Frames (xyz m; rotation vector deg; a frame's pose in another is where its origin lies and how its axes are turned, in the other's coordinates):
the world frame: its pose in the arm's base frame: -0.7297 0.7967 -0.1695 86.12 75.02 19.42
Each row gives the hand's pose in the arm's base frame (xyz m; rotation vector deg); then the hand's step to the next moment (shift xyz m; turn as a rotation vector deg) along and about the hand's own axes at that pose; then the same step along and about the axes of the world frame.
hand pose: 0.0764 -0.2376 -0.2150 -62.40 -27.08 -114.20
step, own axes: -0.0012 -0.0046 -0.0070 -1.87 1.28 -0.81
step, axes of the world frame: -0.0015 -0.0078 -0.0029 0.89 -1.14 1.92
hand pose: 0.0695 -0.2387 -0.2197 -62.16 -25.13 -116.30
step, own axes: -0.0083 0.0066 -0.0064 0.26 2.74 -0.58
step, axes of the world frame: 0.0024 -0.0073 0.0097 -1.15 0.32 2.55
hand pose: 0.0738 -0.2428 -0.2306 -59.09 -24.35 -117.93
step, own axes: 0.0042 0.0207 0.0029 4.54 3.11 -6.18
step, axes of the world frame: -0.0075 0.0097 0.0174 -7.38 -2.98 2.25
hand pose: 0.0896 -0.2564 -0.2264 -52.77 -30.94 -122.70
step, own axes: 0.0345 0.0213 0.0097 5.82 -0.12 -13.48
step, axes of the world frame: -0.0322 0.0264 0.0017 -10.48 -10.27 0.60
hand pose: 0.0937 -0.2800 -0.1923 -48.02 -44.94 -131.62
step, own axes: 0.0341 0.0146 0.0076 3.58 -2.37 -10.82
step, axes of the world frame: -0.0294 0.0201 -0.0128 -6.54 -9.62 -0.49
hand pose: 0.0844 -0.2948 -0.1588 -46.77 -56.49 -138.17
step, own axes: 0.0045 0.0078 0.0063 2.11 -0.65 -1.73
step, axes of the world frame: -0.0041 0.0102 -0.0010 -1.90 -1.53 -1.39
